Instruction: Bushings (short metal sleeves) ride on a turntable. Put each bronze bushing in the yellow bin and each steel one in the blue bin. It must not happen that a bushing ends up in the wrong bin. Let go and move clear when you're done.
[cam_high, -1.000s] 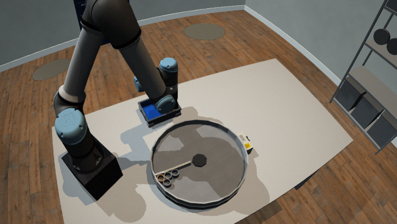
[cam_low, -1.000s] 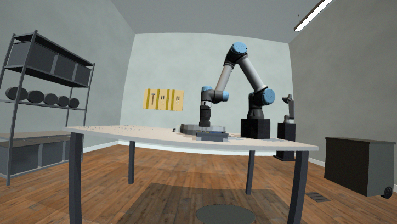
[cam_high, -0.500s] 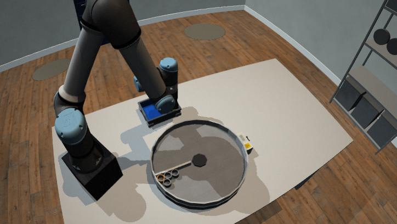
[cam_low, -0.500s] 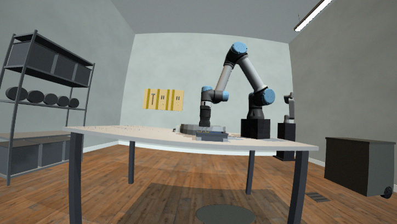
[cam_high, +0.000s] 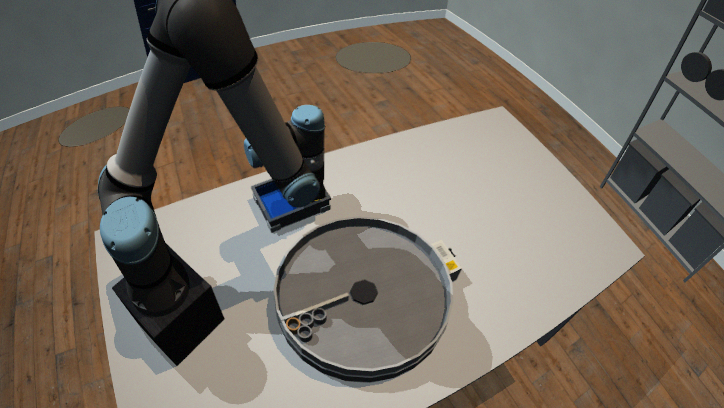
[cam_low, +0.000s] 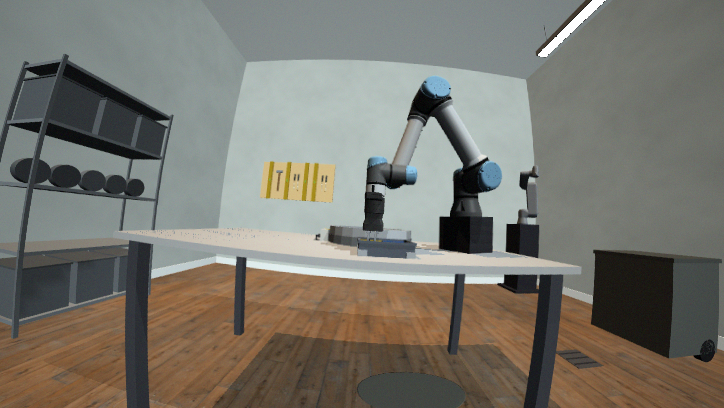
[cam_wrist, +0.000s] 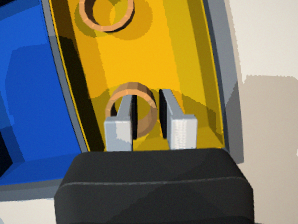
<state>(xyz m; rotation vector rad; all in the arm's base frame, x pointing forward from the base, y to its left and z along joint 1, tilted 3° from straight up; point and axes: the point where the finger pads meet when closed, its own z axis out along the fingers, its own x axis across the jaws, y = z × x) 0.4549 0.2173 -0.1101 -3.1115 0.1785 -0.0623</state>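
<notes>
The bin lies 5 cm behind my hand and 3 cm to the left of it. From my hand the other things lie so: round grey turntable (34 cm to the right, 2 cm above).
</notes>
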